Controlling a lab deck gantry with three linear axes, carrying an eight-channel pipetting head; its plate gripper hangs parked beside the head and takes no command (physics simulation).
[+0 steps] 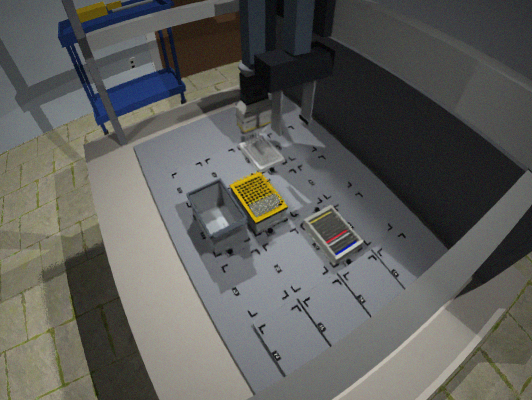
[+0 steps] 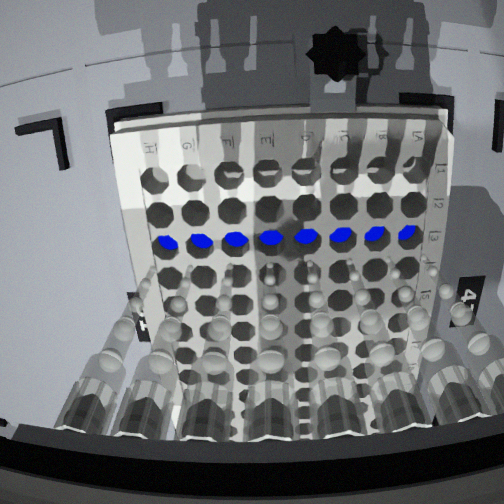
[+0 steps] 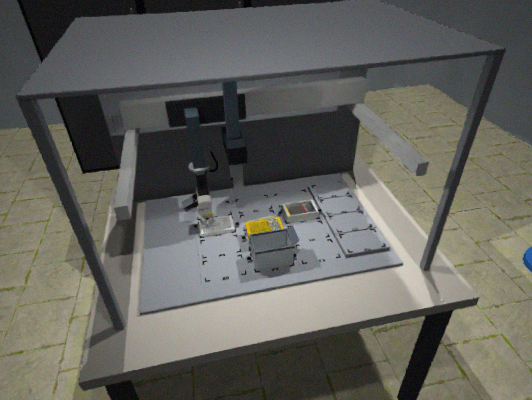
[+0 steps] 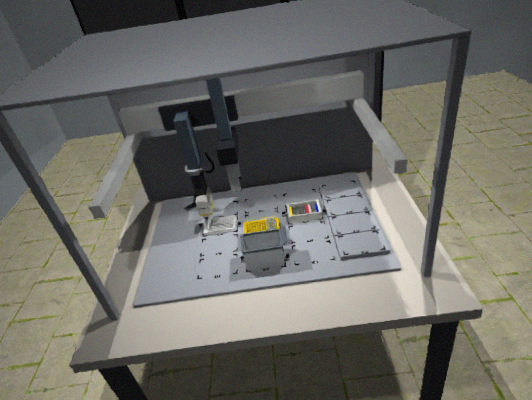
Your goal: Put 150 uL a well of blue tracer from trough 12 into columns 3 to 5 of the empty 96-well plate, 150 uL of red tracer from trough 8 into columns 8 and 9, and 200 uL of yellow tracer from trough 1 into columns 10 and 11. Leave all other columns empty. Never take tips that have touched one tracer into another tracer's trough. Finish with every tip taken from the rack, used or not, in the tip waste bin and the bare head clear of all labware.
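Observation:
The pipetting head (image 1: 254, 114) (image 3: 204, 206) (image 4: 204, 205) is low over the 96-well plate (image 2: 132, 175) (image 3: 220, 232) (image 4: 220, 231). Its eight clear tips (image 2: 270, 325) show no blue inside. Column 3 (image 2: 271, 237) holds blue in all eight wells; columns 1 and 2 look empty; the tips partly hide the later columns. The trough block (image 1: 322, 246) (image 3: 301, 218) (image 4: 305, 218) shows yellow (image 1: 320, 217), red (image 1: 336, 237) and blue (image 1: 346, 248) strips. The yellow tip rack (image 1: 278, 214) stands beside the grey waste bin (image 1: 227, 240) (image 3: 273, 255) (image 4: 262, 257). The parked plate gripper (image 1: 291, 122) hangs open, its two fingers apart.
The tip rack stands between the plate and the trough block. The bin's high walls rise beside the rack. Gantry posts and side rails frame the deck. A blue cart (image 1: 140, 92) stands on the floor outside the frame.

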